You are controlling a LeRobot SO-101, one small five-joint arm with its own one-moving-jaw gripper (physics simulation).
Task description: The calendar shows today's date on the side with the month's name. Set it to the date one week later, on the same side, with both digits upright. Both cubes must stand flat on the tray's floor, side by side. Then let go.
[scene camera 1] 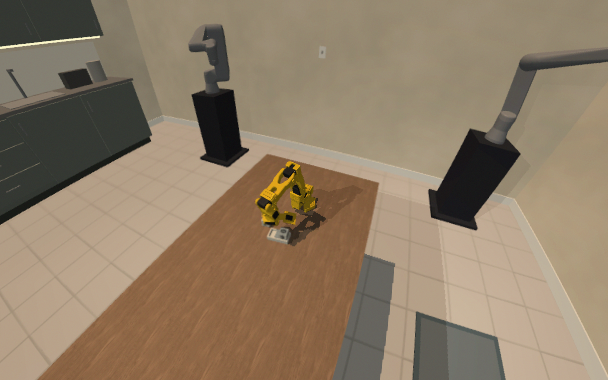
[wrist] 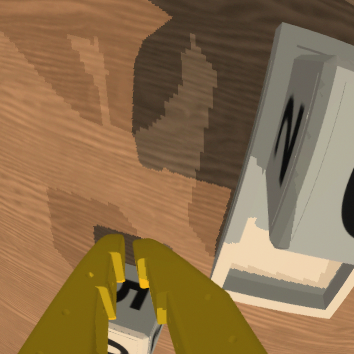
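The grey-white tray (scene camera 1: 278,241) (wrist: 275,306) lies on the table, at the right in the wrist view. One cube (scene camera 1: 284,232) (wrist: 315,190) stands in its upper part; a side face shows a sideways 2 or N shape, and its top digit is cut off by the picture edge. The tray floor below it shows bare. The other cube (wrist: 136,316) is outside the tray, at its left, with a 5 on a grey face and part of a 0 on a pale face. My gripper (scene camera 1: 268,223) (wrist: 129,245) is shut, its jaws in front of this cube and partly hiding it.
The brown wooden table (scene camera 1: 225,300) carries the yellow arm (scene camera 1: 280,187), which stands behind the tray. Arm shadows fall on the wood left of the tray. Two grey arms stand on black pedestals (scene camera 1: 220,125) (scene camera 1: 475,180) beyond the table.
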